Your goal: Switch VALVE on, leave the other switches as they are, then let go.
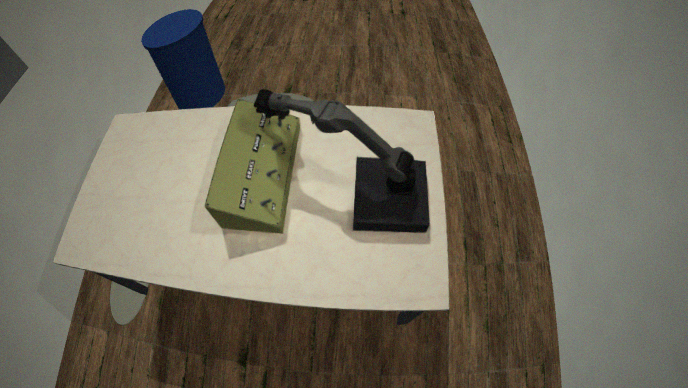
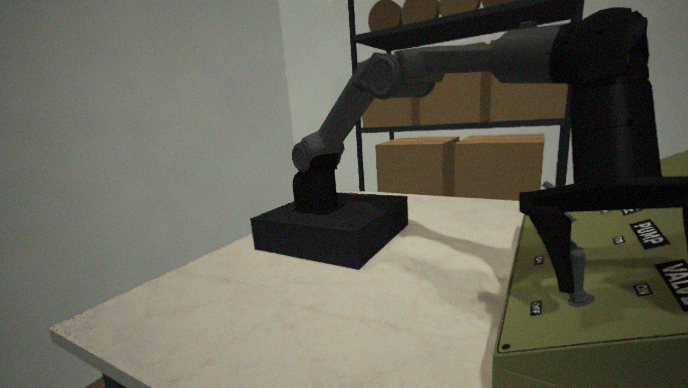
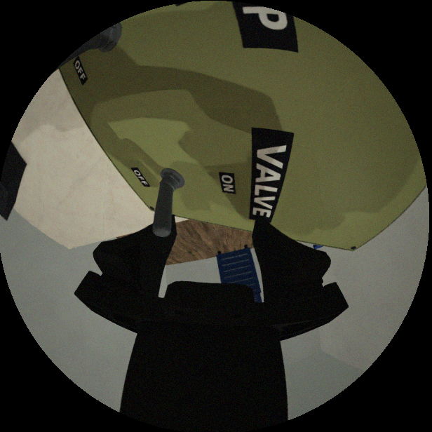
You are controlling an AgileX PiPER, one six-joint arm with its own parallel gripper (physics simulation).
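Observation:
There's a valve lever (image 3: 161, 226) that I can see, and I can see my gripper (image 2: 625, 298) as well. That same image with the lever also has the gripper (image 3: 214, 225) in it.

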